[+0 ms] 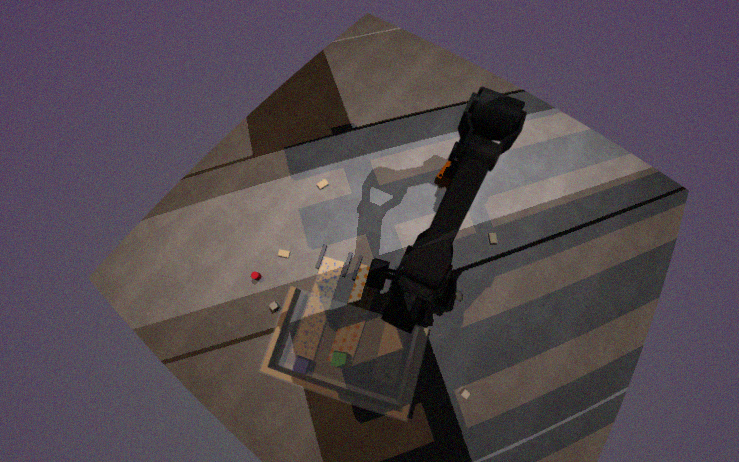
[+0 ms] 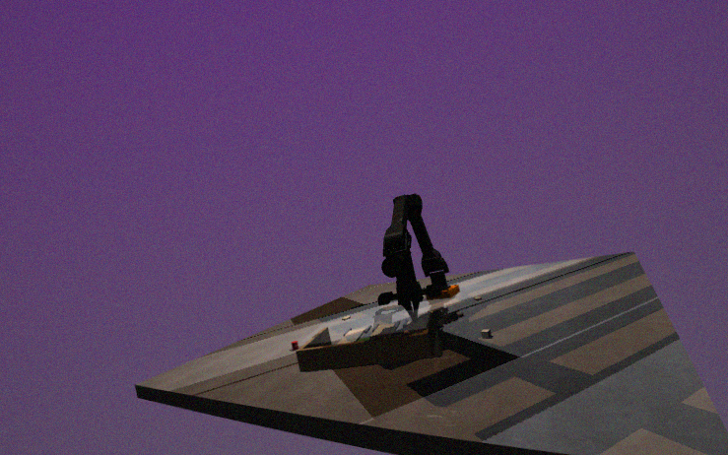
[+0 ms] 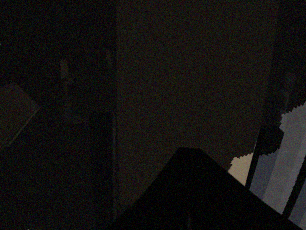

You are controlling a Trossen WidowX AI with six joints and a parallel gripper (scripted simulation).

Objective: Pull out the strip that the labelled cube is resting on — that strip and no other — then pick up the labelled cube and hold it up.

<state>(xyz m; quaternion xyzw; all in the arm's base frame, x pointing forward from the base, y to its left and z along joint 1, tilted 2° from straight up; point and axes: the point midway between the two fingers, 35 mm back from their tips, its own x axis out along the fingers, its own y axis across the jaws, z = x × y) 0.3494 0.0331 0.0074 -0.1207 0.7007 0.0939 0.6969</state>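
Now: the tan strip 9 cm ahead of my gripper tip and 3 cm to the left of it. The rest, counted from my gripper tip: brown peg (5 cm behind, 12 cm to the left); then labelled cube (19 cm ahead, 6 cm to the left, 2 cm above); then red piece (18 cm ahead, 33 cm to the right, 1 cm above).
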